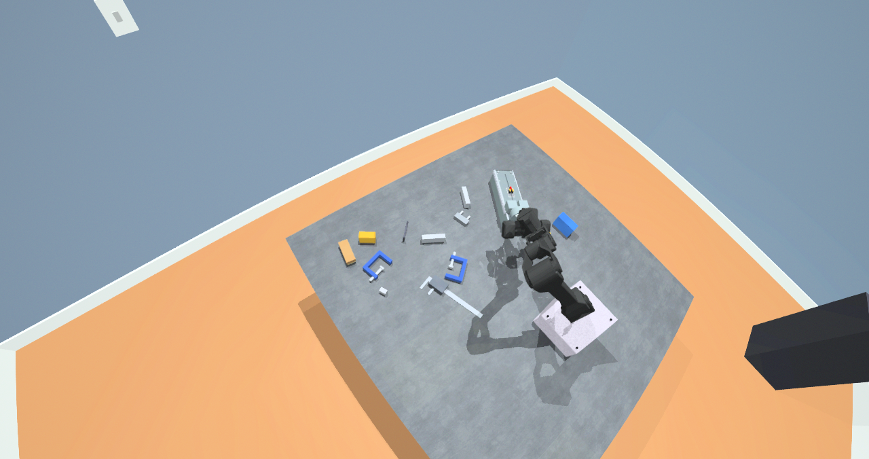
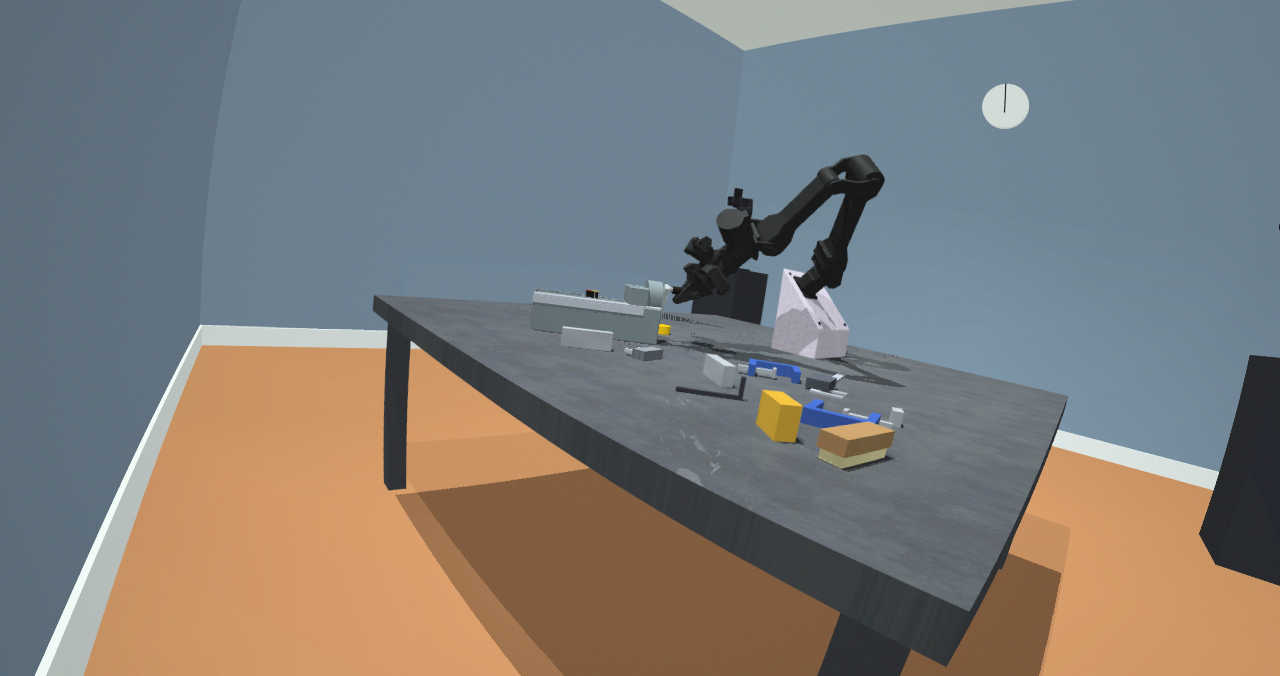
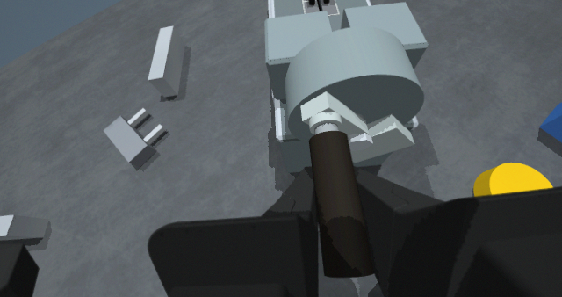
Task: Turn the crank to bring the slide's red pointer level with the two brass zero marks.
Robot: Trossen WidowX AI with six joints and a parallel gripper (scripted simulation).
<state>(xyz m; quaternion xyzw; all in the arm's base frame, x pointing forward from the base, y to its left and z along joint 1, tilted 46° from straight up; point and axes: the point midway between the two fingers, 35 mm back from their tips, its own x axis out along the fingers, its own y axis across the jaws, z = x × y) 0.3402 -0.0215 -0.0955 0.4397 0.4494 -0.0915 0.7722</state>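
The dark handle lies 2 cm above my gripper tip, 1 cm to the left of it and 1 cm behind it. Round my gripper tip: red pointer 14 cm ahead, 11 cm to the right, 1 cm below; yellow round piece 13 cm to the right, 9 cm behind, 8 cm below; pronged grey block 17 cm ahead, 11 cm to the left, 8 cm below.
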